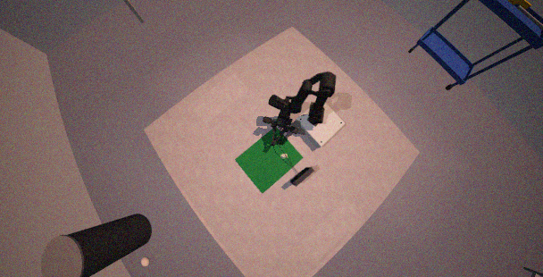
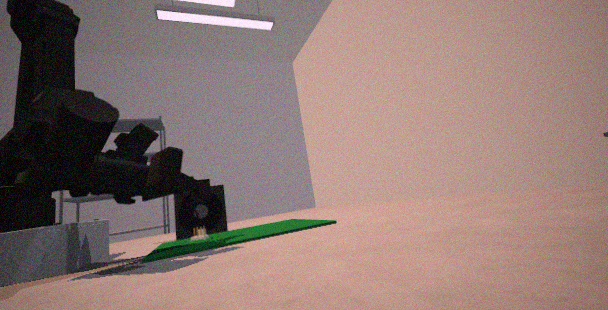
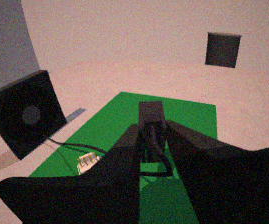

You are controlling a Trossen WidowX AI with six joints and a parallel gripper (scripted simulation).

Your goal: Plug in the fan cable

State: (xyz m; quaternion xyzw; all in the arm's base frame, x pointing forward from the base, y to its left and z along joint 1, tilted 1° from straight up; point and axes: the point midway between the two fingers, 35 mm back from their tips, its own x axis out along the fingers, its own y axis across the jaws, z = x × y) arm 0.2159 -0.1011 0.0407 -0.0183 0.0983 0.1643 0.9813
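The dark plug is 10 mm ahead of my gripper tip and 10 mm below it. From my gripper tip the other things lie so: black fan 50 mm ahead, 220 mm to the left, 40 mm below; green board 80 mm ahead, 30 mm to the left, 120 mm below.
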